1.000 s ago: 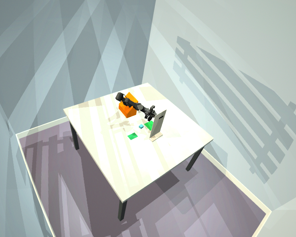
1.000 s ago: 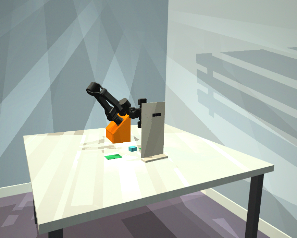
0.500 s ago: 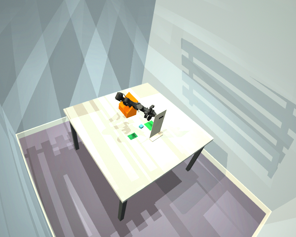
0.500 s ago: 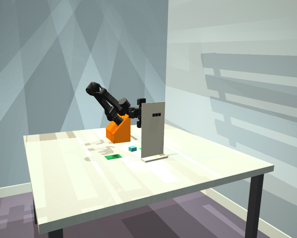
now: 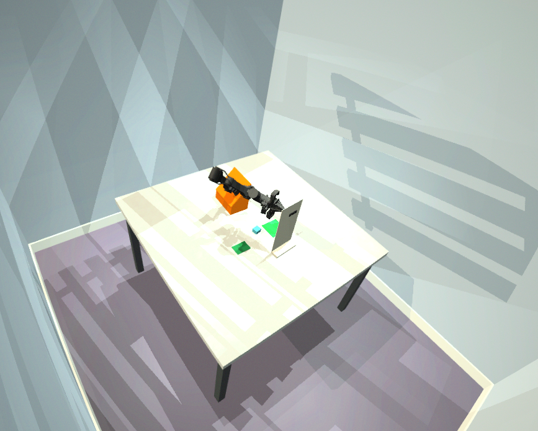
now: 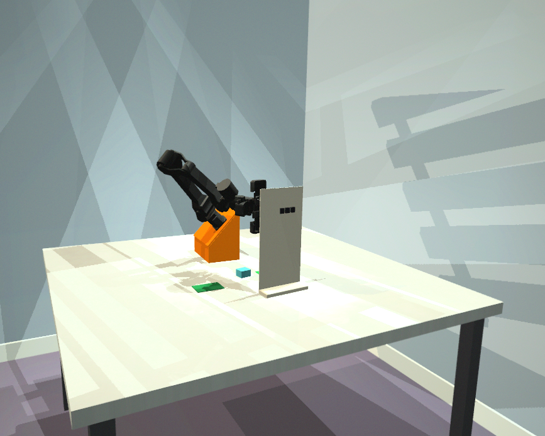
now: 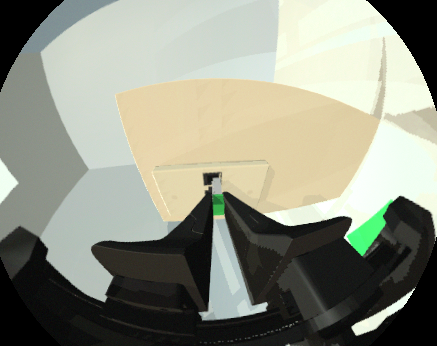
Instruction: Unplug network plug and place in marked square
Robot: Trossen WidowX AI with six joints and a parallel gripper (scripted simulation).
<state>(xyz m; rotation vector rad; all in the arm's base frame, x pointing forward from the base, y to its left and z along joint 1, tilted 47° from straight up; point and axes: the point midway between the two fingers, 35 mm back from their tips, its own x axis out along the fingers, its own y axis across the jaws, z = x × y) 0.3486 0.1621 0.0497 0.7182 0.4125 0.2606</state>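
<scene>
The green marked square is 12 cm behind my gripper tip, 5 cm to the left of it and 27 cm below it. Round my gripper tip: upright panel (4 cm ahead, 2 cm to the left, 11 cm below); then network plug (right at my gripper tip).
</scene>
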